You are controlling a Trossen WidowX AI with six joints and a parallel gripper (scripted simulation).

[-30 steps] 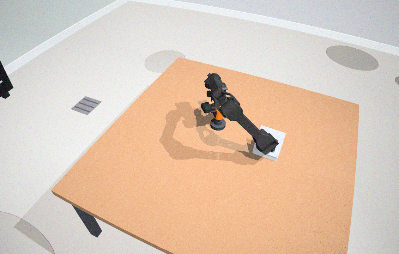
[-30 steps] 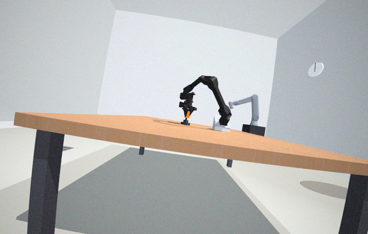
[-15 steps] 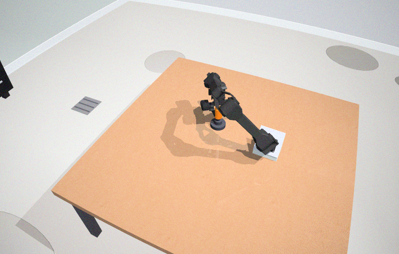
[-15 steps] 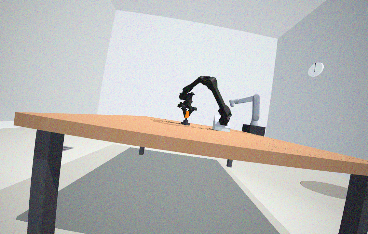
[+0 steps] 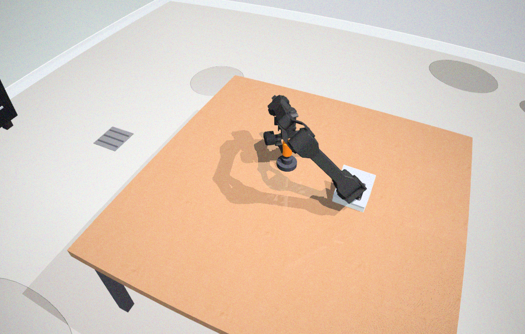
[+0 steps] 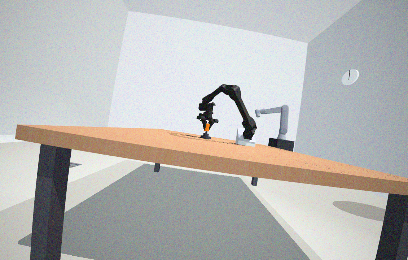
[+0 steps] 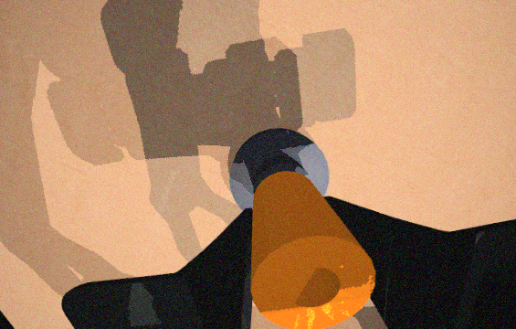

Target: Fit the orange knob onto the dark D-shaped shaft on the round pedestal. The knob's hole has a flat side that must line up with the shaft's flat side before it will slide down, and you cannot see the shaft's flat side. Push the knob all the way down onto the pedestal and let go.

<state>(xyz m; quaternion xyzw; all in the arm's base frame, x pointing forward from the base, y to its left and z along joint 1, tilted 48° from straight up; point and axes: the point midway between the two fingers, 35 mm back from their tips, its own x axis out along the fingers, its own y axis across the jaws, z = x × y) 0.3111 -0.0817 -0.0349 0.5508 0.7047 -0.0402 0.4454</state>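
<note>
The pedestal lies 40 mm below my gripper tip. From my gripper tip the other things lie so: orange knob 20 mm above.
</note>
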